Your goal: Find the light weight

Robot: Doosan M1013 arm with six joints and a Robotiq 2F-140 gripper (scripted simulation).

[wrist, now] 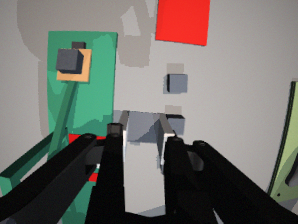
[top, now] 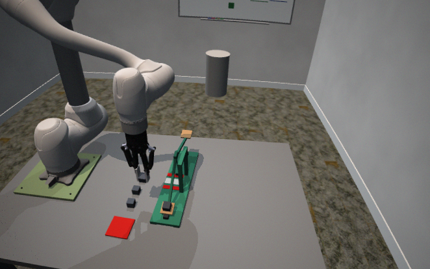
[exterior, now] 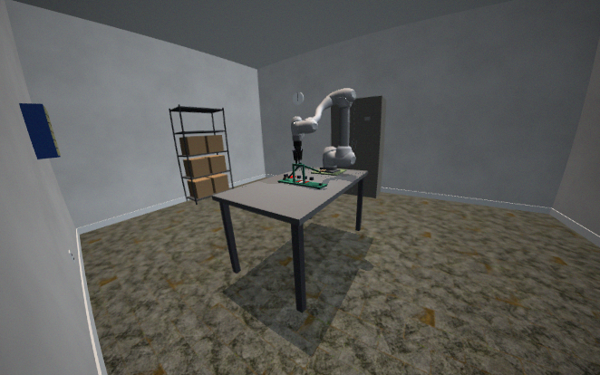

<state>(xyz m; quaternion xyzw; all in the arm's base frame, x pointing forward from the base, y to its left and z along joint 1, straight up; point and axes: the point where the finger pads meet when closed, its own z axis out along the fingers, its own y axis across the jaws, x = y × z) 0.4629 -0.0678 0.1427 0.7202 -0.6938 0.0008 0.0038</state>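
My gripper is now 16 cm to the left of the red dish, 15 cm above it and 5 cm past it. Round my hand: dark weight (2 cm below); green rocker balance (13 cm to the left, 10 cm ahead, 6 cm below).
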